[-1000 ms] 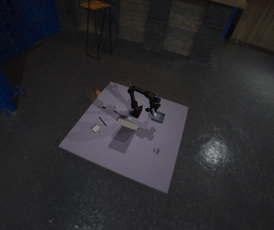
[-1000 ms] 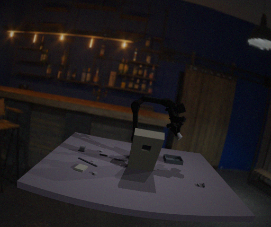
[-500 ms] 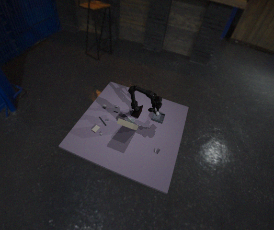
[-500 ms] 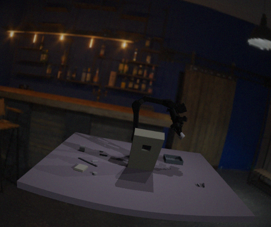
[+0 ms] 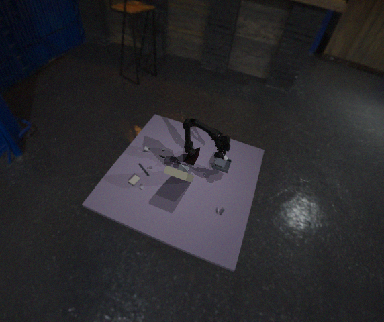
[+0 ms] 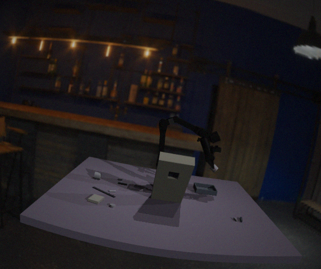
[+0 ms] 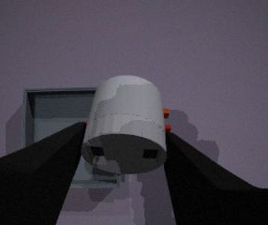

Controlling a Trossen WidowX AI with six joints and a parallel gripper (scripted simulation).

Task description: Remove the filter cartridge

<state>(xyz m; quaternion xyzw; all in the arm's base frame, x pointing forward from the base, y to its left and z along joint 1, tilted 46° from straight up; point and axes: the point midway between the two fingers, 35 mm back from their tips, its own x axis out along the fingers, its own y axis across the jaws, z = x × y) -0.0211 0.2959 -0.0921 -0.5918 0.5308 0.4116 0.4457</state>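
Now: gripper tip 180 mm above the tray, 80 mm past it and 10 mm to the left of it. Round my gripper tip: service panel: 330 mm ahead, 260 mm to the right, 50 mm below; flat cream block: 620 mm to the right, 500 mm ahead, 190 mm below.
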